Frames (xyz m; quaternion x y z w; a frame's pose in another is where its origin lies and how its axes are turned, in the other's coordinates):
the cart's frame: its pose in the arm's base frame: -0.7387 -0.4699 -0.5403 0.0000 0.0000 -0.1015 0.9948
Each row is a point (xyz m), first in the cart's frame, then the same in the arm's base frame.
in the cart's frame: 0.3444 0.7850 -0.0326
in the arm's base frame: -0.2429 0.2294 -0.5729
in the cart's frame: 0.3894 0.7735 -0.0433
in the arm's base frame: -0.2011 0.2090 -0.5836
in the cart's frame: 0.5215 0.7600 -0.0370
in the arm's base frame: -0.0745 0.1691 -0.5773
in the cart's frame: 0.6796 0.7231 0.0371
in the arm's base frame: 0.0729 0.1010 -0.5032
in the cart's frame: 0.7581 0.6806 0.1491
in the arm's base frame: 0.1412 0.0436 -0.3912
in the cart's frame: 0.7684 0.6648 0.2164
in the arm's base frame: 0.1481 0.0260 -0.3239
